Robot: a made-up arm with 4 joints. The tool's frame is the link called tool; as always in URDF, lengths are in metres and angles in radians.
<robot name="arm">
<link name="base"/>
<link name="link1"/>
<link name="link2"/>
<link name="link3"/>
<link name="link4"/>
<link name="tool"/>
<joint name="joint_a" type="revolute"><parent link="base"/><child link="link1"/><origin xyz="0 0 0.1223" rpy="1.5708 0 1.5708"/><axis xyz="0 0 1"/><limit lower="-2.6" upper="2.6" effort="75" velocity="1.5"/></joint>
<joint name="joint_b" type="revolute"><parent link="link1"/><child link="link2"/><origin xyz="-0.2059 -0.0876 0.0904" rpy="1.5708 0 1.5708"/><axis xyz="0 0 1"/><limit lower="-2.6" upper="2.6" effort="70" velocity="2.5"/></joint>
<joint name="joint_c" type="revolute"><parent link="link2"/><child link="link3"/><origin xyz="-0.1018 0.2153 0.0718" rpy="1.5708 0 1.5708"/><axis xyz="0 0 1"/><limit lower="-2.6" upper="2.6" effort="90" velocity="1.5"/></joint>
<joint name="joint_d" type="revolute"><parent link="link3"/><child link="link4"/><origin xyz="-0.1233 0.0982 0.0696" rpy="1.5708 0 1.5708"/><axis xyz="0 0 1"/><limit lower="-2.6" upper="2.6" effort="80" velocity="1.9"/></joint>
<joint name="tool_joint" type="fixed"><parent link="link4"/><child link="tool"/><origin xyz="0.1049 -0.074 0.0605" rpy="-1.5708 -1.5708 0"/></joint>
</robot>
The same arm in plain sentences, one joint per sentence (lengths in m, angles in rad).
The arm has four revolute joints in a row. What follows holds with every joint at zero, and every direction is one of the base frame's.
The first joint is mounted 0.1223 m along +z from the base frame's origin and turns about +x, from -2.6 to 2.6 rad.
The second joint is mounted 0.0904 m along +x and 0.2059 m along -y and 0.0876 m along -z from the first joint and turns about +y, from -2.6 to 2.6 rad.
The third joint is mounted 0.2153 m along +x and 0.0718 m along +y and 0.1018 m along -z from the second joint and turns about +z, from -2.6 to 2.6 rad.
The fourth joint is mounted 0.1233 m along -x and 0.0982 m along +y and 0.0696 m along +z from the third joint and turns about +x, from -2.6 to 2.6 rad.
The tool frame, which is the frame that the pose is given for, is mounted 0.0605 m along +x and 0.1049 m along +y and 0.074 m along -z from the fourth joint; its axes are the base frame's turned by roll 0, pitch 0 and yaw 0 rad (as in URDF: about the fixed x, then y, then z).

